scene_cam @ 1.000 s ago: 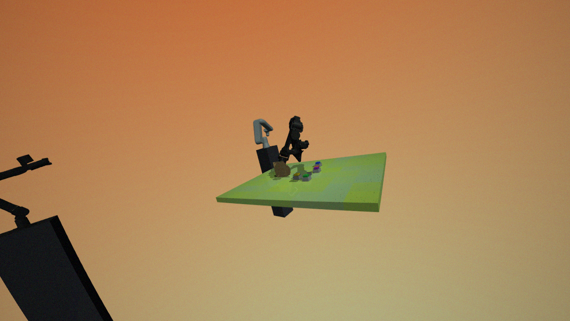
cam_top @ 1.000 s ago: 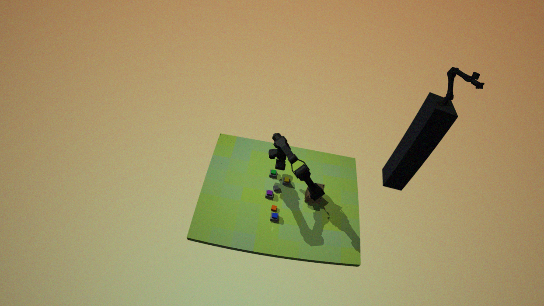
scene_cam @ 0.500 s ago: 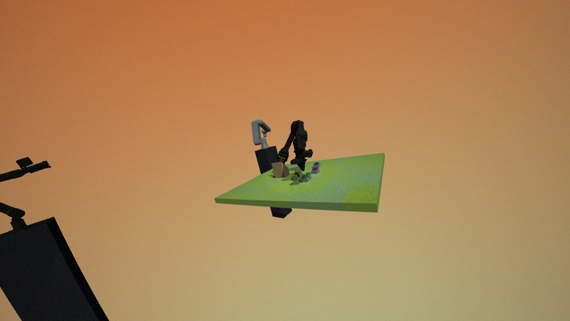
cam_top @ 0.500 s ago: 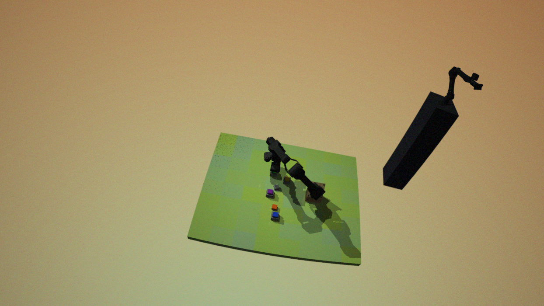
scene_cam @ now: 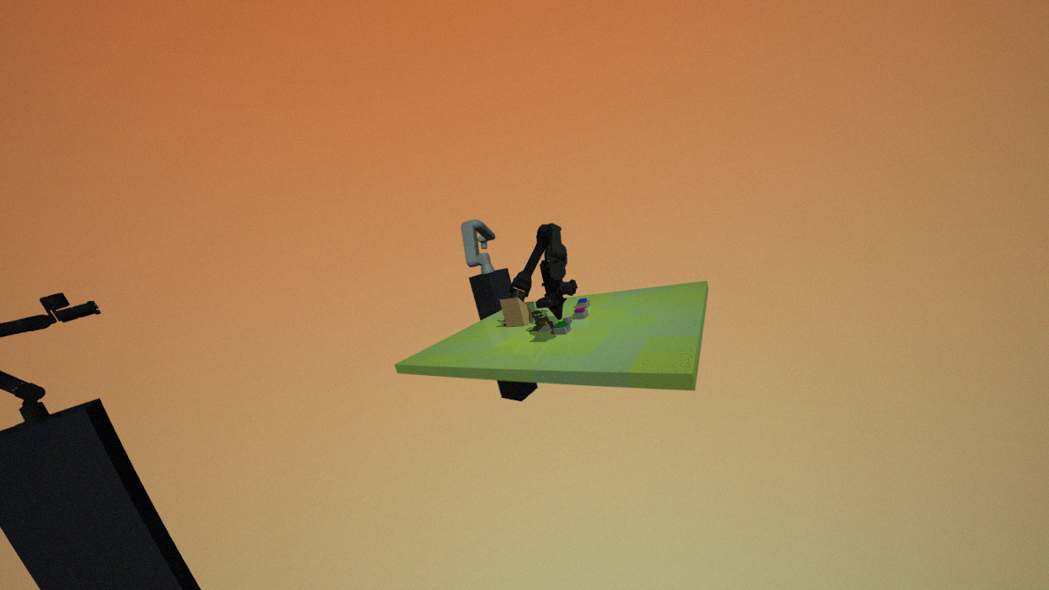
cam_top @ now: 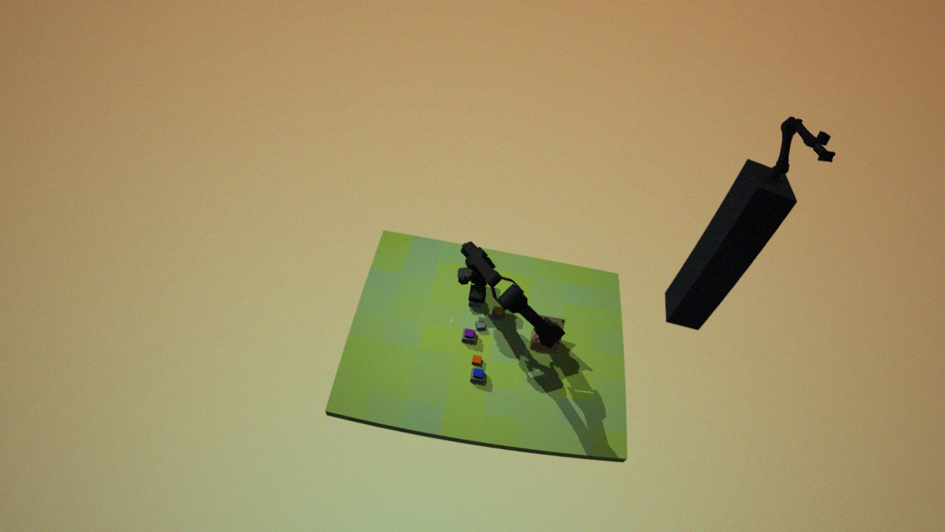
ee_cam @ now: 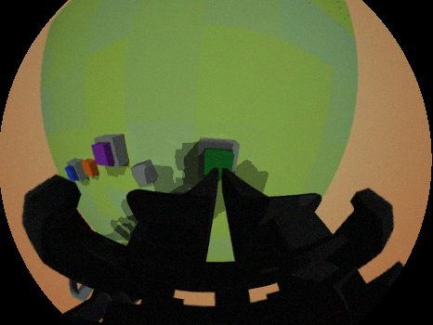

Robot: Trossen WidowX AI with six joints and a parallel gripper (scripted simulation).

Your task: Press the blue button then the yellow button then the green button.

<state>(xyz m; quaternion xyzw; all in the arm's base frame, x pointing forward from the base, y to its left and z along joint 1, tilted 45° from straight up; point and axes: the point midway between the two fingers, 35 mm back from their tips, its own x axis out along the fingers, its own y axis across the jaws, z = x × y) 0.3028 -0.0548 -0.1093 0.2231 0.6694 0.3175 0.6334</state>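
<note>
Right now my gripper tip is 20 mm above the green button. The rest, counted from my gripper tip: grey block: 50 mm behind, 110 mm to the left, 40 mm below; then purple button: 10 mm behind, 180 mm to the left, 20 mm below; then yellow button: 100 mm behind, 40 mm to the left, 20 mm below.
</note>
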